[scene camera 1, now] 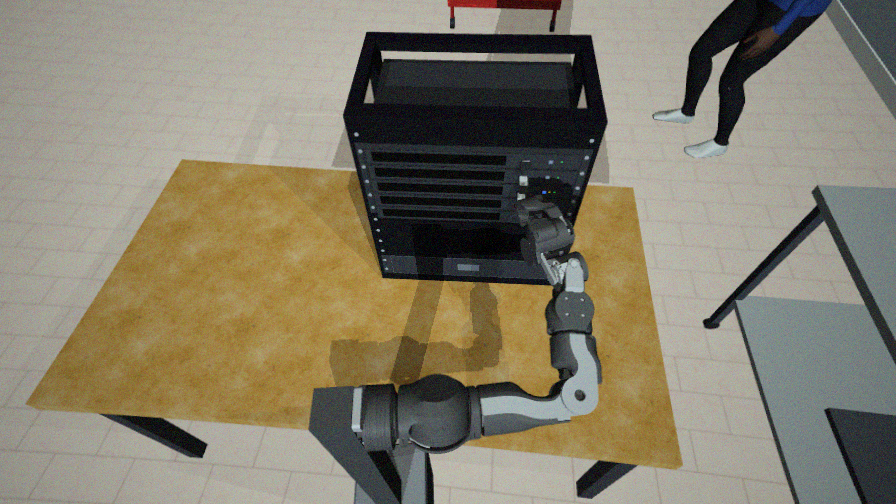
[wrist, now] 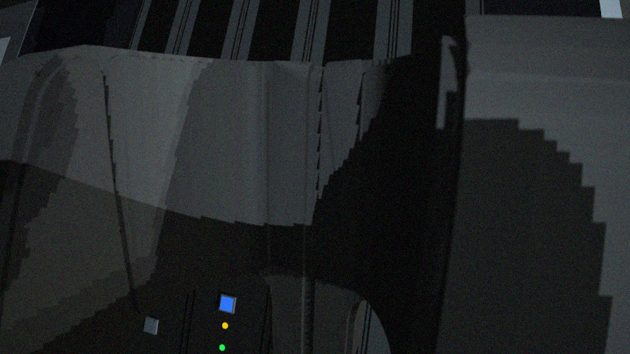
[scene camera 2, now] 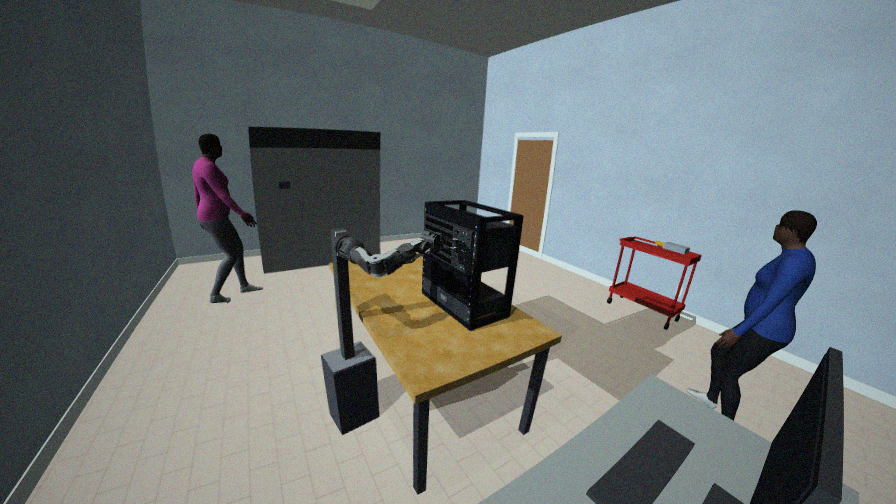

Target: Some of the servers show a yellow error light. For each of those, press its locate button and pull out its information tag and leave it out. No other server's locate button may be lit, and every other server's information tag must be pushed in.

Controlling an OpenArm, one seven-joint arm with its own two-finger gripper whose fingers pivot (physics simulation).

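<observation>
The black rack (scene camera 1: pixel 469 128) (scene camera 2: pixel 474 282) holds several stacked servers. In scene camera 1, the top server's locate button (scene camera 1: pixel 550 162) is pale, with a green light (scene camera 1: pixel 562 162). White information tags (scene camera 1: pixel 523 180) (scene camera 1: pixel 520 196) stick out at the second and third servers. The third server's locate button (scene camera 1: pixel 543 192) (wrist: pixel 227 304) is lit blue; beside it are a yellow error light (wrist: pixel 225 325) and a green light (wrist: pixel 222 347). An adjacent button (wrist: pixel 151 325) is unlit. My gripper (scene camera 1: pixel 531 206) (scene camera 2: pixel 432 238) is shut and empty, just below the lower tag, and hides the lower servers' right-hand controls.
The rack stands on the wooden table (scene camera 1: pixel 219 282) (scene camera 2: pixel 482 354). A grey desk (scene camera 1: pixel 802 351) (scene camera 2: pixel 563 463) is at the right. A red cart (scene camera 2: pixel 645 297) stands behind the rack. One person in blue (scene camera 2: pixel 780 297) and one in pink (scene camera 2: pixel 211 188) stand away from the table.
</observation>
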